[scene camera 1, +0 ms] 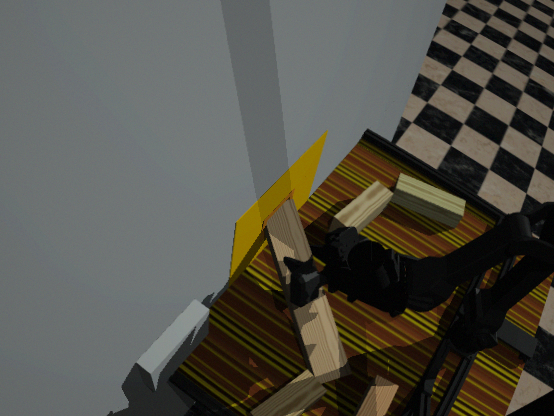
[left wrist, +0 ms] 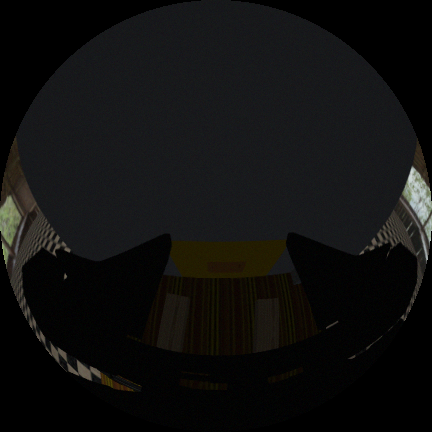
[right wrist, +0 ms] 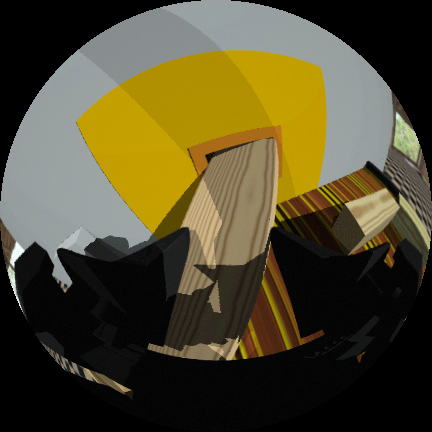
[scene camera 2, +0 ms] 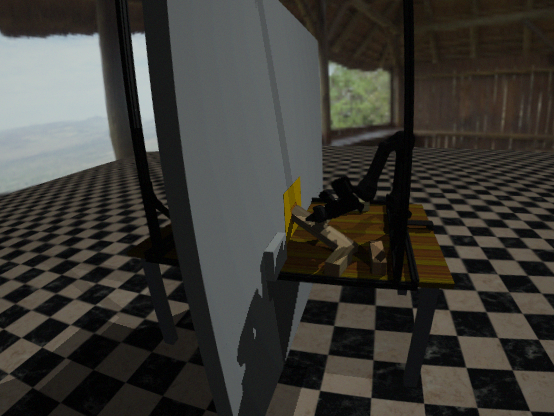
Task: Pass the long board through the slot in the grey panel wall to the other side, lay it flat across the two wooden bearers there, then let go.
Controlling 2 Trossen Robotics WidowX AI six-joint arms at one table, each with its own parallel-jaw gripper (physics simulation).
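Frame: origin at the left arm's base, x ahead, y left, z up, level; centimetres.
Where they show: left gripper, between the fingertips: (left wrist: 230,239); right gripper, between the fingertips: (scene camera 1: 296,252) (right wrist: 230,232) (scene camera 2: 309,218); right arm's base, origin of its link: (scene camera 1: 463,340).
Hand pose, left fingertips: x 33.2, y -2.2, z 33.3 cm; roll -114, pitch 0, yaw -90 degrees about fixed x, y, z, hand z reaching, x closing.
Observation:
After its pixels a point has its place.
The long board (scene camera 1: 320,335) {x 67.5, y -17.3, z 3.2 cm} (scene camera 2: 325,234) {x 63.4, y -17.1, z 3.8 cm} (right wrist: 245,190) {x 53.5, y -5.6, z 7.3 cm} has its far end at the orange-rimmed slot (right wrist: 235,141) {x 48.4, y -4.1, z 9.2 cm} in the grey panel wall (scene camera 1: 125,150) {x 48.3, y -36.6, z 49.4 cm} (scene camera 2: 225,150) {x 48.2, y -59.6, z 41.8 cm} (left wrist: 215,125) {x 43.2, y -1.1, z 39.4 cm}; in the right wrist view that end reaches into the opening. My right gripper (scene camera 1: 300,274) (scene camera 2: 316,217) {x 55.5, y -7.6, z 5.8 cm} (right wrist: 230,232) {x 55.5, y -7.6, z 5.8 cm} is shut on the board around its middle. My left gripper (left wrist: 230,239) {x 33.2, y -2.2, z 33.3 cm} is open and empty on the other side, facing the wall. Beyond its fingers, two wooden bearers (left wrist: 173,320) {x 27.8, y 10.2, z 1.9 cm} (left wrist: 266,325) {x 26.0, y -14.5, z 1.9 cm} lie side by side. I cannot make out the board's end in the dark left wrist view.
A yellow plate (scene camera 1: 310,175) {x 48.3, y 7.7, z 8.2 cm} (right wrist: 210,100) {x 48.3, y -5.3, z 13.7 cm} (left wrist: 190,255) {x 43.2, y 4.9, z 12.9 cm} surrounds the slot. Wooden blocks (scene camera 1: 362,205) {x 59.3, y 12.6, z 3.1 cm} (scene camera 1: 430,200) {x 70.8, y 24.7, z 2.8 cm} (scene camera 1: 290,395) {x 69.5, y -29.2, z 2.8 cm} (scene camera 1: 377,397) {x 81.8, y -21.0, z 2.5 cm} lie on the striped table around the right arm. A light grey block (scene camera 1: 172,335) {x 49.7, y -34.3, z 8.1 cm} (scene camera 2: 274,252) {x 51.1, y -40.0, z 7.2 cm} stands out from the wall near the table edge.

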